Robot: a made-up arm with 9 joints.
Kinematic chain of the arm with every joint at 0, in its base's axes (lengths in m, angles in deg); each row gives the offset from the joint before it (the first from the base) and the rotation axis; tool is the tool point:
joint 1: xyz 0 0 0.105 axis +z
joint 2: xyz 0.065 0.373 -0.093 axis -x
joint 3: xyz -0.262 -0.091 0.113 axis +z
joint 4: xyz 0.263 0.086 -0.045 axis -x
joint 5: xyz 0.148 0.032 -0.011 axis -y
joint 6: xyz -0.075 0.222 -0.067 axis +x
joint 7: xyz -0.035 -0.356 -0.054 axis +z
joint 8: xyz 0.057 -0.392 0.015 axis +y
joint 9: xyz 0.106 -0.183 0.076 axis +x
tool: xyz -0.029 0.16 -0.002
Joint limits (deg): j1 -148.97..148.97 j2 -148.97..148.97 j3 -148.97..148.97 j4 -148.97..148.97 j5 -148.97..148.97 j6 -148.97..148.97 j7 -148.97..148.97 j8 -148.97..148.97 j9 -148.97..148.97
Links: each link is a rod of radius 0.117 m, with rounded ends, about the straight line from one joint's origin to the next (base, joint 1, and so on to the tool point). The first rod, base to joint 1, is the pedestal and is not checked.
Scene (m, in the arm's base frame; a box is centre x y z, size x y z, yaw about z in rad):
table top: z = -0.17
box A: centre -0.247 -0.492 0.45 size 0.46 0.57 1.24 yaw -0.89
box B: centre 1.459 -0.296 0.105 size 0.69 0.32 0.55 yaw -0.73
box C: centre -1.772 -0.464 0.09 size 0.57 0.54 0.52 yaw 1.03
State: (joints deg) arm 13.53 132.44 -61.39 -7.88 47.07 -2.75 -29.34 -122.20 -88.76
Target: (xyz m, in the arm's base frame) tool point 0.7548 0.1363 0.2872
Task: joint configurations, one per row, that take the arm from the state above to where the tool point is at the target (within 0.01 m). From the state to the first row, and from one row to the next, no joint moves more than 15 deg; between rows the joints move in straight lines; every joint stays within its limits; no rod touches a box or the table.
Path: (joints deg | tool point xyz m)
1: 3.14 121.54 -66.35 0.53 33.39 -15.67 -26.88 -111.06 -76.12 | -0.6572 0.6158 0.2516
2: -7.25 110.65 -71.30 8.94 19.70 -28.58 -24.41 -99.91 -63.48 | -0.3862 0.9181 0.1188
3: -12.73 103.90 -78.56 11.07 8.10 -36.26 -17.18 -95.59 -61.36 | -0.1590 1.0823 0.1929
4: -18.21 97.16 -85.81 13.20 -3.51 -43.94 -9.94 -91.27 -59.24 | 0.0723 1.1451 0.3878
5: -23.68 90.41 -93.06 15.33 -15.11 -51.61 -2.70 -86.95 -57.11 | 0.2307 1.0806 0.6581
6: -24.70 92.99 -97.86 27.94 -4.27 -61.15 -5.30 -95.88 -62.57 | 0.5235 1.0250 0.5239
7: -25.72 95.56 -102.66 40.55 6.57 -70.68 -7.90 -104.80 -68.02 | 0.7482 0.8066 0.4101
8: -26.74 98.14 -107.46 53.16 17.40 -80.21 -10.50 -113.73 -73.47 | 0.8362 0.4820 0.3340
9: -27.76 100.71 -112.27 65.77 28.24 -89.74 -13.10 -122.66 -78.92 | 0.7548 0.1363 0.2873

